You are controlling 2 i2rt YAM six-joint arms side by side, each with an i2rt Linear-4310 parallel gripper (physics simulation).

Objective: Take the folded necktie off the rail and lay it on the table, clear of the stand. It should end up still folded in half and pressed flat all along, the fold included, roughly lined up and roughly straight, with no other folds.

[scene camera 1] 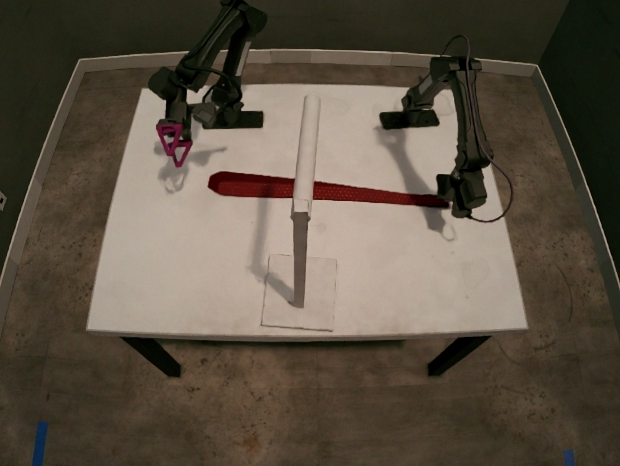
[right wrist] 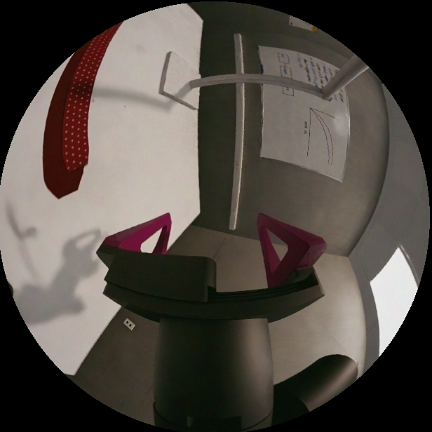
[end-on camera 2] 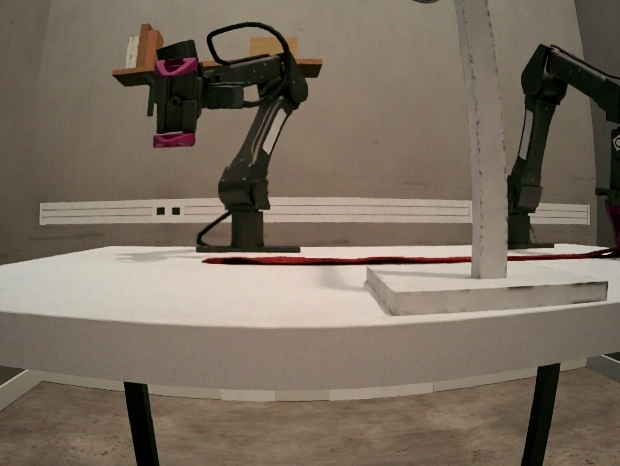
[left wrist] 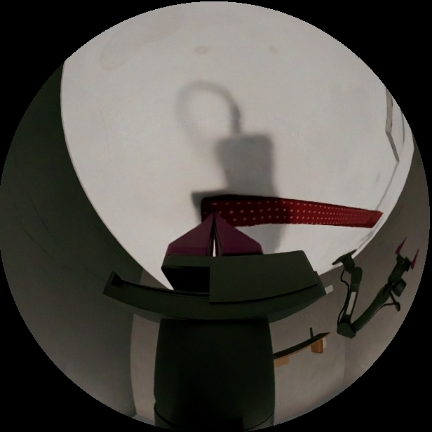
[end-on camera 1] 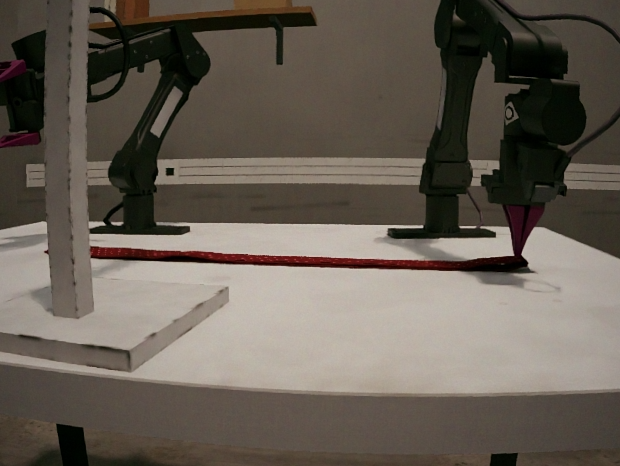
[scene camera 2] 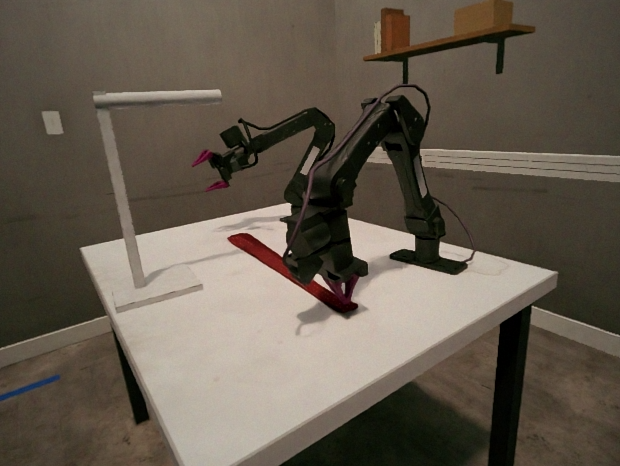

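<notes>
The red dotted necktie [scene camera 1: 370, 194] [scene camera 2: 265, 258] [end-on camera 1: 300, 262] [left wrist: 300, 212] [right wrist: 76, 125] lies folded and roughly straight on the table, off the stand's base. At its wide end, the plain layer sticks out beside and beyond the dotted one. The narrow folded end looks slightly thick in end-on camera 1. My left gripper [scene camera 2: 345, 299] [end-on camera 1: 518, 254] [left wrist: 213, 217] is shut, pointing down with its tips against the top of that folded end; scene camera 1 hides its tips. My right gripper [scene camera 1: 175, 159] [scene camera 2: 200, 177] [end-on camera 2: 174, 104] [right wrist: 214, 217] is open and empty, high beyond the wide end.
The bare rail [scene camera 1: 306, 145] [scene camera 2: 160, 98] passes high above the necktie's middle. Its upright post [scene camera 2: 120, 200] [end-on camera 1: 70, 150] [end-on camera 2: 488, 150] rises from the square base [scene camera 1: 300, 318] [end-on camera 1: 180, 320] [end-on camera 2: 451, 299] near the table's front edge. A wall shelf [scene camera 2: 451, 43] hangs behind the arms.
</notes>
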